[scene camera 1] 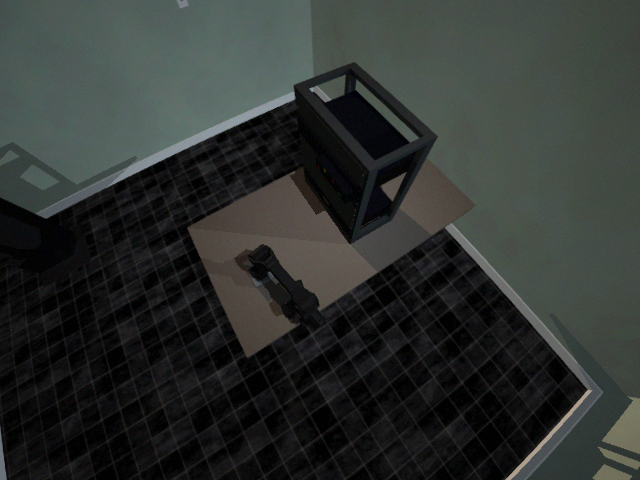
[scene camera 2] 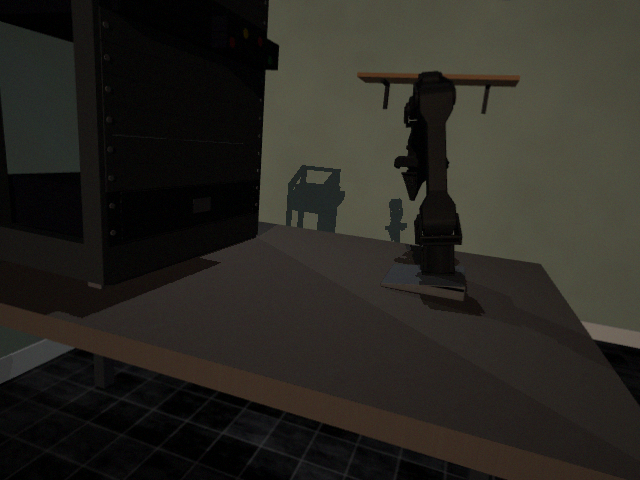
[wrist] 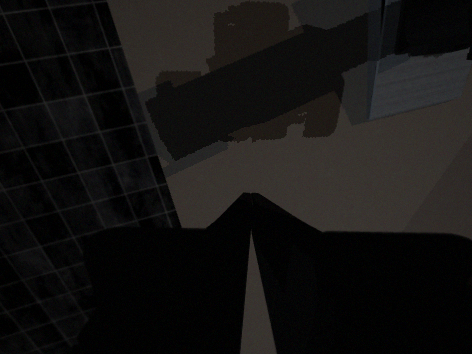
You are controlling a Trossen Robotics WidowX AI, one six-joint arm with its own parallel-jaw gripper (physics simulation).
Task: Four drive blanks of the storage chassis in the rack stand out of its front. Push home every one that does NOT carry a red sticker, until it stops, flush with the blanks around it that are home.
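Places are measured from the arm's base along level axes (x ahead, y left, z up), in metres.
Pixels of known places: gripper, fingertip midpoint: (scene camera 2: pixel 412 200) (wrist: pixel 249 200); arm's base, origin of the base link: (scene camera 1: pixel 260 273) (scene camera 2: pixel 438 271) (wrist: pixel 422 18).
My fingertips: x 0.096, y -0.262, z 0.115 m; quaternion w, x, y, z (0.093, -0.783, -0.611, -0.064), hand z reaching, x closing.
For each thing: its middle in the pictures, then the offset to it from my fingertips. "pt": a spot on its surface instead. Level surfaces: height alone.
- red mark, surface spot: (scene camera 2: pixel 232 42) pt dx +0.354, dy +0.366, dz +0.308 m
- yellow mark, surface spot: (scene camera 2: pixel 245 33) pt dx +0.352, dy +0.319, dz +0.336 m
- table, its level: dz -0.135 m
The rack (scene camera 1: pixel 333 126) (scene camera 2: pixel 90 155) stands on the table. The dark storage chassis (scene camera 1: pixel 336 178) (scene camera 2: pixel 271 54) shows at its front, with small red, yellow and green marks. A red mark (scene camera 2: pixel 232 42) and another red mark (scene camera 2: pixel 260 41) show in scene camera 2 beside a yellow mark (scene camera 2: pixel 245 33). It is too dark and small to tell the single drive blanks, or which stand out. My gripper (scene camera 2: pixel 412 198) (wrist: pixel 249 200) is shut and empty, its fingertips together and pointing down. It hangs above the table, well apart from the rack and chassis. The wrist view does not show the chassis.
The table (scene camera 1: pixel 232 320) (scene camera 2: pixel 310 335) (wrist: pixel 300 175) carries the rack and my arm's base plate (scene camera 2: pixel 408 276) (wrist: pixel 420 82). A wall shelf (scene camera 2: pixel 480 81) is behind the arm. A large dark object (scene camera 1: pixel 36 242) stands at the far left. The table's edge shows in the wrist view.
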